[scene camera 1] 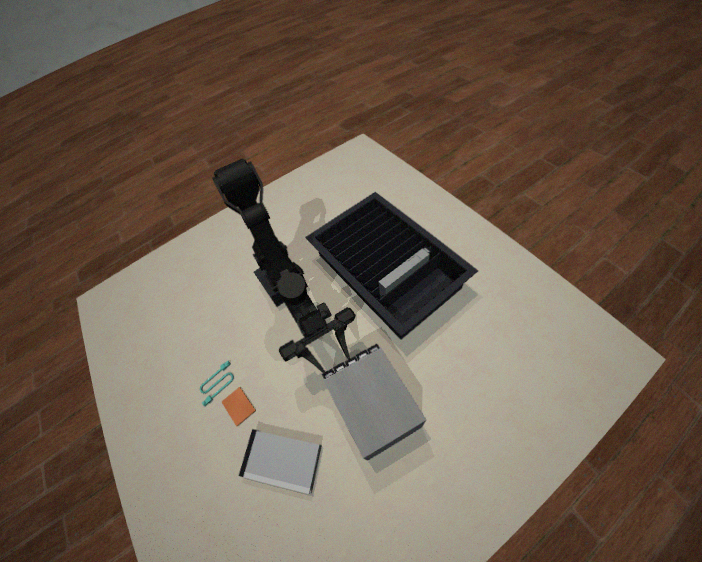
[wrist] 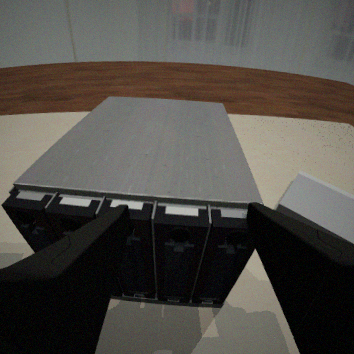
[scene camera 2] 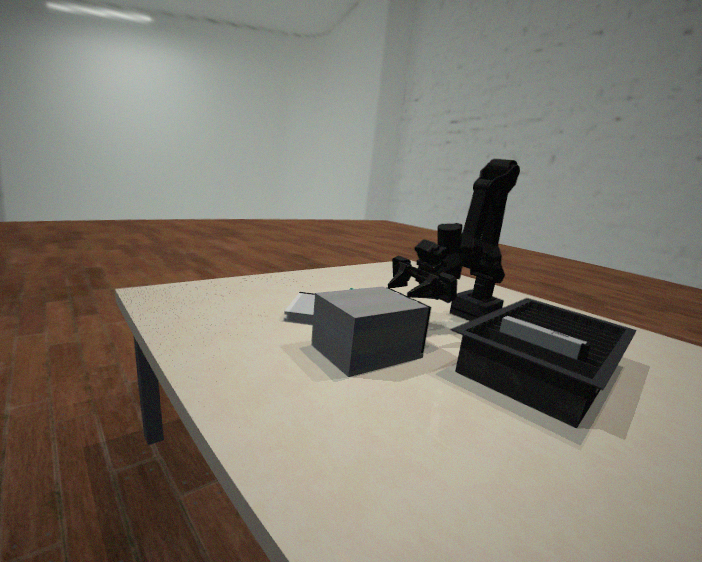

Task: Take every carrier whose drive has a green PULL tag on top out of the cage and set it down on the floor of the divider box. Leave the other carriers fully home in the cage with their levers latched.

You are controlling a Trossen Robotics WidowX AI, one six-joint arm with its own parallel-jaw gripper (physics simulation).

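Places are measured from the arm's base along level axes (x back, y right, z up), in millimetres.
Pixels of known places: gripper, fingertip midpoint: (scene camera 1: 337, 366) (wrist: 188, 211) (scene camera 2: 397, 290); arm's base, origin of the base link: (scene camera 2: 481, 297).
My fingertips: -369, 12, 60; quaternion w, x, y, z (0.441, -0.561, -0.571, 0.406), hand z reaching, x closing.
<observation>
Ahead of a thing's pixels: the offset from my fingertips to its top centre, as dx, dy, dz. "*": to the spot under its first point. Level surfaces: height alone.
The grey cage @[-96, -23, -1] (scene camera 1: 377, 403) (scene camera 2: 333, 327) (wrist: 145, 145) stands on the table. Several carriers with dark fronts and white top strips sit side by side in it; one of them @[-79, +4, -4] (wrist: 181, 225) shows near the middle of the wrist view. No green tags show, and lever latching cannot be told. My gripper (scene camera 1: 336, 365) (scene camera 2: 399, 290) (wrist: 188, 211) is open and empty at the cage's front; in the wrist view its left finger overlaps the middle carrier and its right finger the rightmost one's edge. A light grey carrier @[+123, -294, -8] (scene camera 1: 403, 273) (scene camera 2: 541, 338) stands on its long edge in the black divider box @[+202, -287, -28] (scene camera 1: 468, 271) (scene camera 2: 509, 374).
A flat light grey case @[-75, +227, -93] (scene camera 1: 281, 459) (scene camera 2: 300, 306) (wrist: 322, 207) with a black edge lies beside the cage. An orange square @[* +102, +263, -115] (scene camera 1: 238, 405) and a teal cable @[+193, +292, -111] (scene camera 1: 217, 391) lie on the table @[dz -120] (scene camera 1: 526, 398) (scene camera 2: 433, 480), left of the cage in the first scene view.
</observation>
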